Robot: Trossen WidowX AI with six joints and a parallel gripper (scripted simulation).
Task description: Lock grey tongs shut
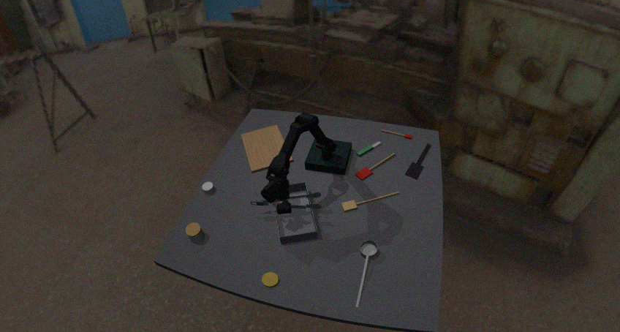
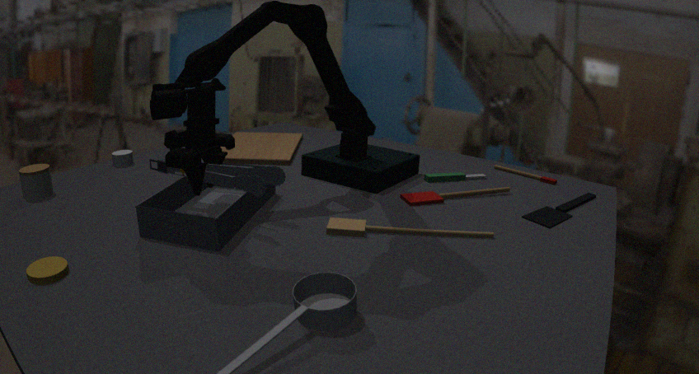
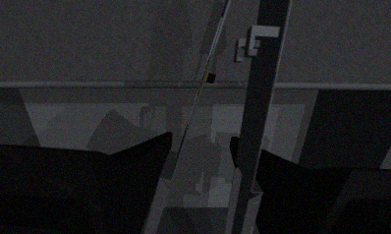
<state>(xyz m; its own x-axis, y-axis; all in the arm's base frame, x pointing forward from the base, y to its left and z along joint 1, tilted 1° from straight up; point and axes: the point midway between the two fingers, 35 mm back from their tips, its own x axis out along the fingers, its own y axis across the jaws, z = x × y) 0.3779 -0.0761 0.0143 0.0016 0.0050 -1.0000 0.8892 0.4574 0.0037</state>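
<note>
My gripper tip is 50 mm to the right of the roasting tin and 10 mm short of it. Round my gripper tip: white puck (460 mm to the right, 20 mm ahead, 10 mm below); yellow disc (370 mm ahead, 90 mm to the left, 20 mm below); wooden board (400 mm behind, 310 mm to the right, 20 mm below).
</note>
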